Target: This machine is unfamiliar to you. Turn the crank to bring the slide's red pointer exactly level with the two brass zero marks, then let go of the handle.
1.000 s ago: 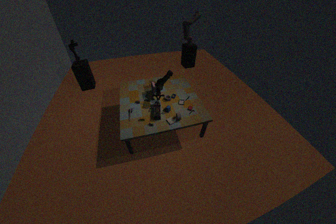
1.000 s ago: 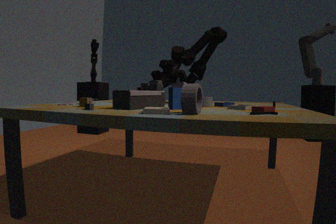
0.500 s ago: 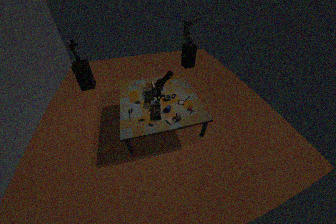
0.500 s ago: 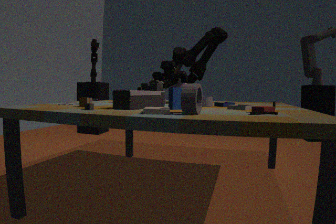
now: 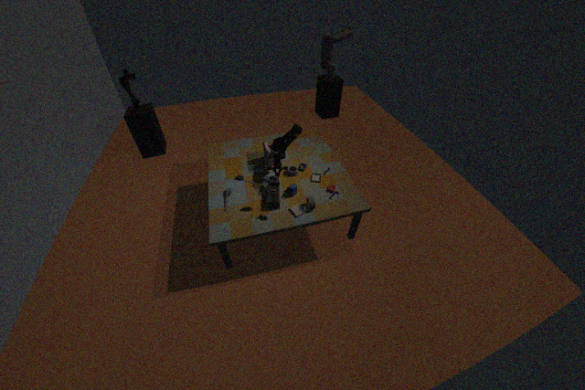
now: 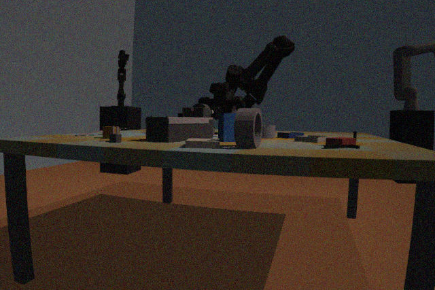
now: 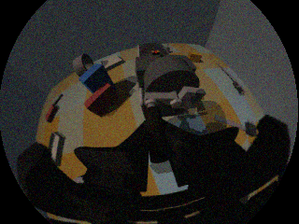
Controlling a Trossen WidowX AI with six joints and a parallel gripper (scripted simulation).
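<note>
Now: gripper tip 14 cm short of the red pointer, 8 cm to the left of it and 1 cm below it. From my gripper tip the other things lie so: blue block 16 cm ahead, 9 cm to the left, 3 cm below; yellow block 20 cm ahead, 32 cm to the right, 5 cm below; dark crank handle 2 cm behind, 1 cm to the left, 3 cm above.
</note>
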